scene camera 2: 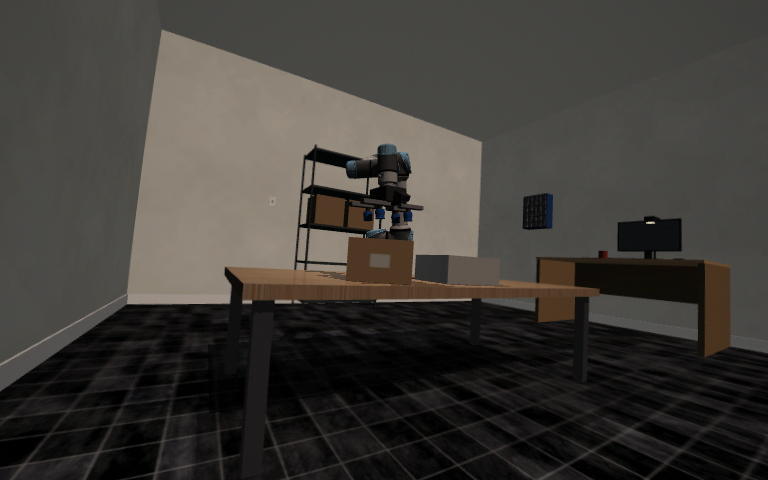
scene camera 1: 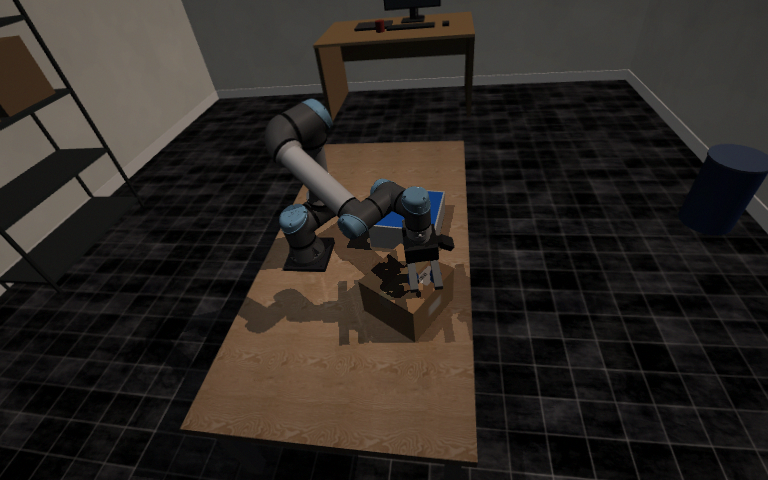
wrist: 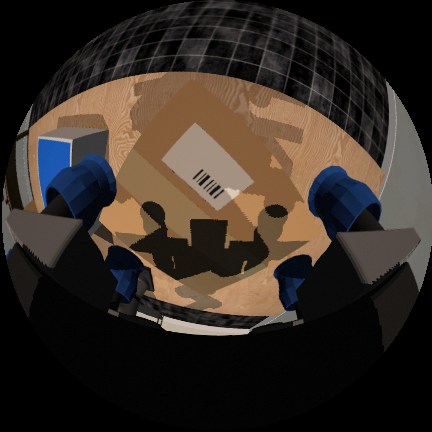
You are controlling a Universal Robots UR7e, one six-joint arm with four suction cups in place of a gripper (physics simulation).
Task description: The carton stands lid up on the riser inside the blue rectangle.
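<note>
A brown carton (scene camera 1: pixel 390 312) (scene camera 2: pixel 380 273) (wrist: pixel 200 106) stands on the wooden table, turned at an angle to its edges, its taped lid with a white barcode label facing up. Beside it stands the grey riser (scene camera 1: pixel 386 236) (scene camera 2: pixel 473 270), which also shows at the left of the wrist view (wrist: pixel 89 133). The blue rectangle (scene camera 1: pixel 436 201) (wrist: pixel 52 156) covers its top and is partly hidden by the arm and a cup. My gripper (scene camera 1: pixel 424 276) (scene camera 2: pixel 388 215) (wrist: pixel 210 235) hangs above the carton, its four blue cups apart from the lid. It is open and holds nothing.
The table (scene camera 1: pixel 334 390) (scene camera 2: pixel 419 290) also carries the arm's base (scene camera 1: pixel 305 260) on its left side. A shelf rack (scene camera 2: pixel 306 209) with brown boxes, a desk (scene camera 1: pixel 453 33) with a monitor, and a blue bin (scene camera 1: pixel 723 189) stand away from the table.
</note>
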